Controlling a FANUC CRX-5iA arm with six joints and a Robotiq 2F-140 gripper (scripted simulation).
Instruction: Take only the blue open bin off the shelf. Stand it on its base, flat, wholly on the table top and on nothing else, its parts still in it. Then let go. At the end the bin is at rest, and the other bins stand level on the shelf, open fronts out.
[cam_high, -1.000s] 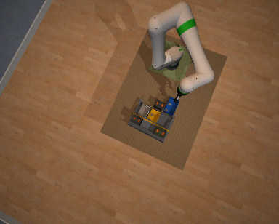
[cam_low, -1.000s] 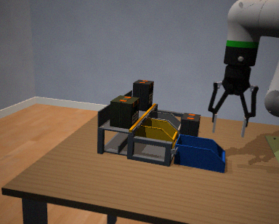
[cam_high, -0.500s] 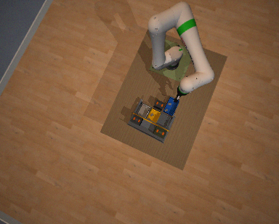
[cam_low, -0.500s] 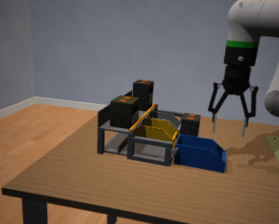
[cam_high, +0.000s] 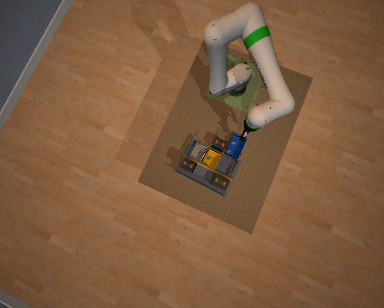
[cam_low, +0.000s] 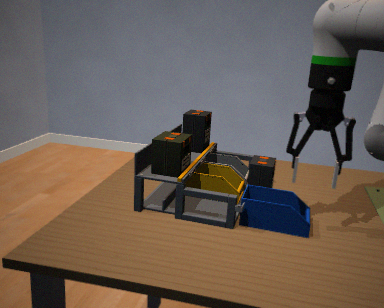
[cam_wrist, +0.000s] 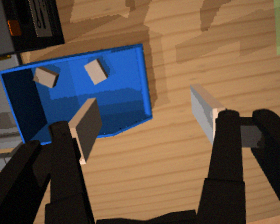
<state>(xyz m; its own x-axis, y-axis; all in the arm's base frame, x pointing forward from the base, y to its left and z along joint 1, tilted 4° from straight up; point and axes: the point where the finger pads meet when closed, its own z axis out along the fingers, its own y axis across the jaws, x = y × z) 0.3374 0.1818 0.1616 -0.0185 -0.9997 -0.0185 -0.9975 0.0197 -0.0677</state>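
Right now my hand is 8 cm short of the blue bin and 11 cm above it. From my hand the other things lie so: grey bin: 26 cm ahead, 23 cm to the right, 11 cm below; yellow bin: 27 cm ahead, 12 cm to the right, 11 cm below.
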